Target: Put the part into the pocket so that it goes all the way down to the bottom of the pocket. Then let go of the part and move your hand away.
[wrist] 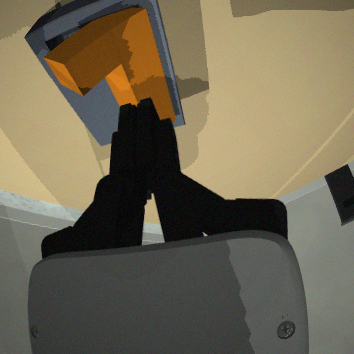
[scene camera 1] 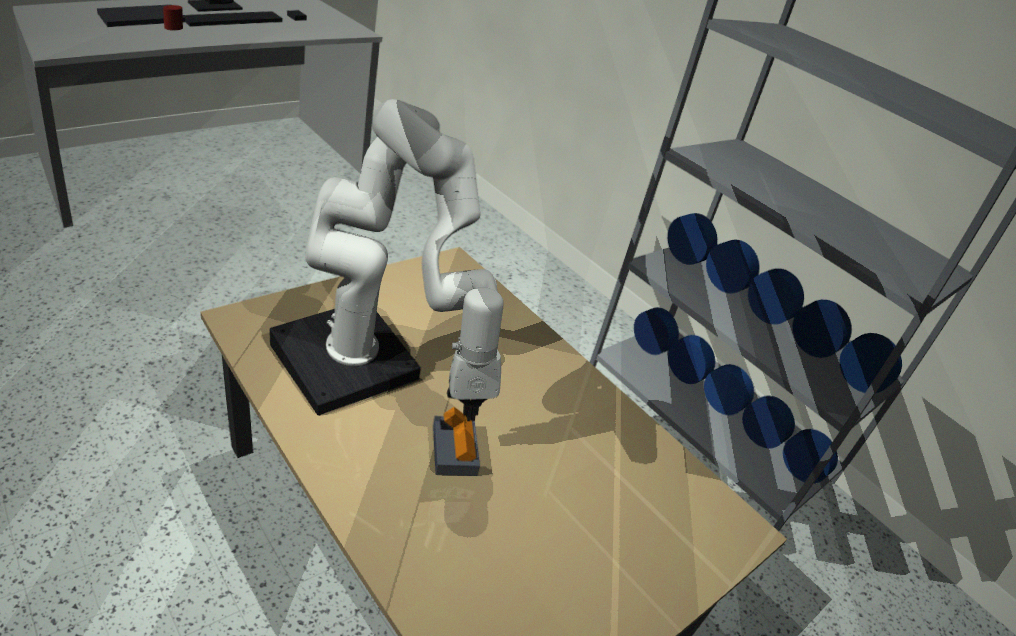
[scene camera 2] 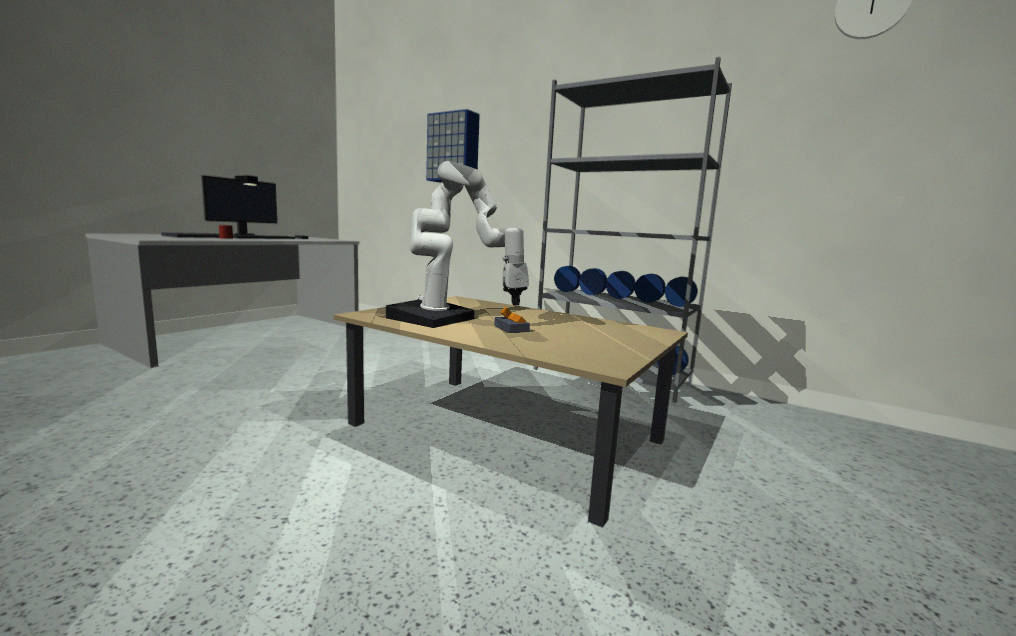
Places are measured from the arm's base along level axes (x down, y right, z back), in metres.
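Pixels of known places: gripper, fingertip midpoint: point(wrist: 144, 118) point(scene camera 1: 470, 417) point(scene camera 2: 515, 305); arm's base, origin of the base link: point(scene camera 1: 352, 346) point(scene camera 2: 435, 307).
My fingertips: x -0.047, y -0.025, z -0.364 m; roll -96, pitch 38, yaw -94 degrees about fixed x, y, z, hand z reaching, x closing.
Ahead of a thing's pixels: the offset from my fingertips to its top centre. Level surfaces: height alone.
The orange L-shaped part {dx +0.013, dy +0.021, dz +0.002 m} point(scene camera 1: 464, 442) point(scene camera 2: 515, 318) point(wrist: 95, 55) lies tilted on the slate-grey pocket block {dx +0.058, dy +0.026, dz +0.003 m} point(scene camera 1: 456, 471) point(scene camera 2: 511, 327) point(wrist: 92, 110). Its short arm sticks up and reaches over the block in the wrist view. A dark bit of the pocket shows beside the part; how deep its lower side sits is hidden. My gripper point(scene camera 1: 470, 417) point(scene camera 2: 515, 302) point(wrist: 144, 118) is shut and empty, its black fingers together. It is above the part in scene camera 2, and its fingertips overlap the edge of the part in the wrist view; I cannot tell whether they touch.
The block stands on the wooden table {dx +0.094 m} point(scene camera 1: 569, 540) point(scene camera 2: 584, 348), near the black base plate point(scene camera 1: 299, 367) point(scene camera 2: 429, 318) of the arm. A shelf rack point(scene camera 1: 648, 195) point(scene camera 2: 548, 165) with blue discs stands behind the table. A desk point(scene camera 1: 224, 46) point(scene camera 2: 329, 241) stands at the back left.
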